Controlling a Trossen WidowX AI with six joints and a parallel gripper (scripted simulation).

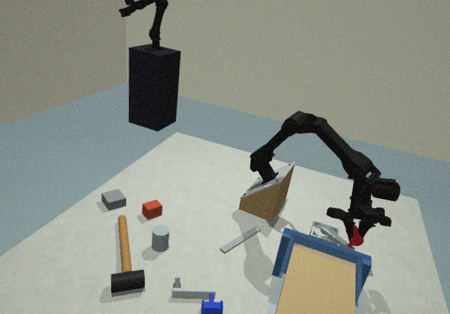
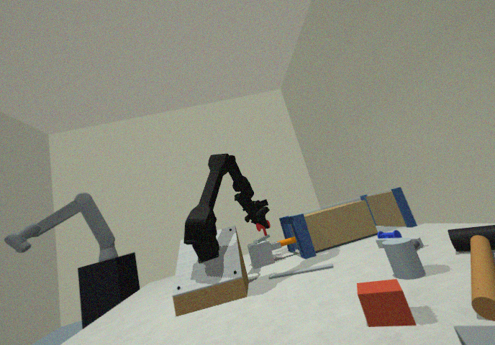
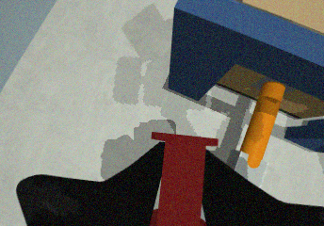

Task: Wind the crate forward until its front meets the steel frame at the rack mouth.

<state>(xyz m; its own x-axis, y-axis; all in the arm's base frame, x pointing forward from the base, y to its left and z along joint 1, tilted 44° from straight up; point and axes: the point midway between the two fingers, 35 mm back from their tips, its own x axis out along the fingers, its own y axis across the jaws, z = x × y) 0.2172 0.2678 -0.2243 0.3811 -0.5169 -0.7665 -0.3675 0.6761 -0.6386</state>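
Right now my gripper tip is 4 cm past the red-knobbed crank handle, 4 cm to the left of it and 3 cm above it. The rest, counted from my gripper tip: blue steel frame: 9 cm ahead, 8 cm to the right, 3 cm below; then red knob: 2 cm behind, 1 cm to the right; then winch: 8 cm behind, 10 cm to the right, 10 cm below.
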